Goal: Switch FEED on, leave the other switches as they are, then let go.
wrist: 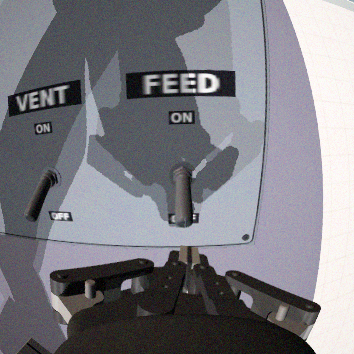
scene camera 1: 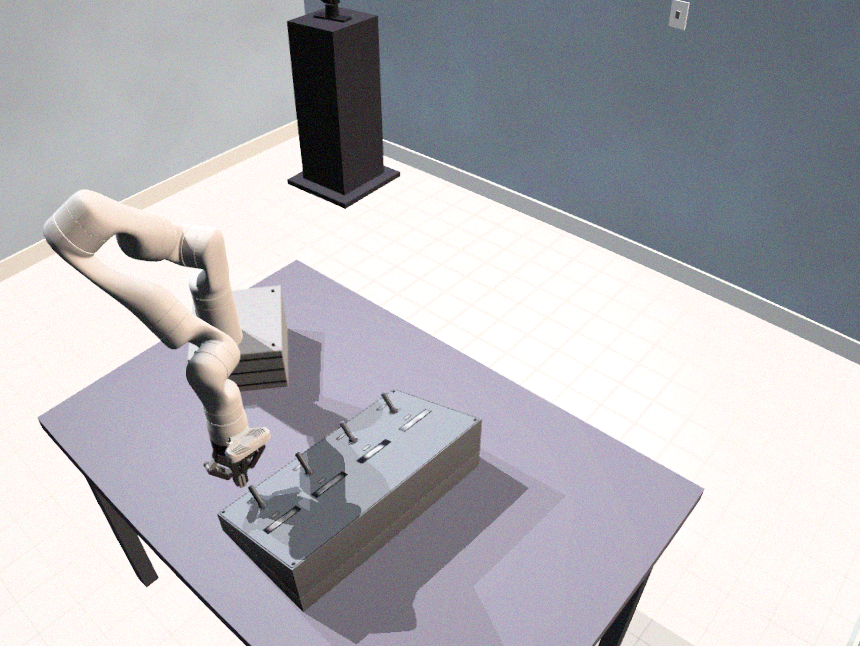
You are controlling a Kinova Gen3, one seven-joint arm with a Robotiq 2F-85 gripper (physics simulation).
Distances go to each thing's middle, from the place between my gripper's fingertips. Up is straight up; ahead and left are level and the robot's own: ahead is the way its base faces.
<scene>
The grey switch panel (scene camera 1: 315, 527) is 150 mm ahead of my hand, 170 mm to the left of it and 20 mm below it.
</scene>
